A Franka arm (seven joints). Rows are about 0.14 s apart.
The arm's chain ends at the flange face. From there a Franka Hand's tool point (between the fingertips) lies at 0.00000 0.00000 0.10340 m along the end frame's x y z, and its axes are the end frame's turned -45 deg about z.
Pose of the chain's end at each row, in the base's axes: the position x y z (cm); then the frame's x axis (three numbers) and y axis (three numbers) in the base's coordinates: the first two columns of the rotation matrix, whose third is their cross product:
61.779, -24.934, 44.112, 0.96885, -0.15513, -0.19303, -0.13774, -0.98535, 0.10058
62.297, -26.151, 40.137, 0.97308, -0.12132, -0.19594, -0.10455, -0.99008, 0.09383
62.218, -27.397, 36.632, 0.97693, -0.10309, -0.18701, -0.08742, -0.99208, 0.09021
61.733, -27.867, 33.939, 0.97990, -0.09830, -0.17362, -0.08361, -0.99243, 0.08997
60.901, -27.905, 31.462, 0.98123, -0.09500, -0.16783, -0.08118, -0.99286, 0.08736
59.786, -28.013, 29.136, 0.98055, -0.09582, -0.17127, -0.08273, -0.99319, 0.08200
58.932, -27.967, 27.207, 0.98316, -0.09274, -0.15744, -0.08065, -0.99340, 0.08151
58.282, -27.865, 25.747, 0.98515, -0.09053, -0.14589, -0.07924, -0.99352, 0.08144
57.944, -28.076, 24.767, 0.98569, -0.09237, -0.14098, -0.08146, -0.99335, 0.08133
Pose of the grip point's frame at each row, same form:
59.651, -25.667, 34.020, 0.78248, 0.58705, -0.20761, 0.58768, -0.80644, -0.06537
60.173, -26.883, 30.044, 0.76200, 0.61431, -0.20490, 0.61414, -0.78588, -0.07220
60.203, -28.139, 26.517, 0.75261, 0.62861, -0.19602, 0.62898, -0.77440, -0.06845
59.860, -28.628, 23.799, 0.75202, 0.63225, -0.18639, 0.63377, -0.77126, -0.05915
59.092, -28.650, 21.309, 0.75124, 0.63488, -0.18045, 0.63643, -0.76923, -0.05690
57.946, -28.698, 18.984, 0.75185, 0.63454, -0.17909, 0.63485, -0.77005, -0.06312
57.237, -28.664, 17.031, 0.75223, 0.63686, -0.16896, 0.63817, -0.76802, -0.05369
56.707, -28.575, 15.552, 0.75264, 0.63851, -0.16075, 0.64058, -0.76654, -0.04557
56.418, -28.786, 14.565, 0.75459, 0.63709, -0.15720, 0.63939, -0.76772, -0.04218

